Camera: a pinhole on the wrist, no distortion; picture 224 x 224 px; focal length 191.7 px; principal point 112.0 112.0 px. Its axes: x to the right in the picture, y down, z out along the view. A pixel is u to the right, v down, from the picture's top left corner.
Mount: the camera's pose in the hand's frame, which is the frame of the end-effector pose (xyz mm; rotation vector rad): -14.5 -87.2 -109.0 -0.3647 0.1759 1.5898
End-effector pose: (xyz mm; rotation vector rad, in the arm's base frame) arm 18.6 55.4 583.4 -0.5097 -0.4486 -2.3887
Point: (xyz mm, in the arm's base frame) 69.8 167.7 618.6
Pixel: 89.8 147.6
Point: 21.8 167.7 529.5
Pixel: 44.9 211.8
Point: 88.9 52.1 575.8
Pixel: 216.6 131.9
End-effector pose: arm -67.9 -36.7 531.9 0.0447 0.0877 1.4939
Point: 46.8 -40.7 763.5
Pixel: 37.6 82.3
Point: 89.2 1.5 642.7
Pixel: outside the picture
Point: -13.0 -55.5 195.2
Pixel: behind the camera
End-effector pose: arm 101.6 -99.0 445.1 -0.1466 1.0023 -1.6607
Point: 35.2 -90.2 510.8
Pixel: 29.5 79.6
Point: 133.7 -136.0 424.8
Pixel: 196.8 36.1
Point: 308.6 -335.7 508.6
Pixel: 136.3 34.1
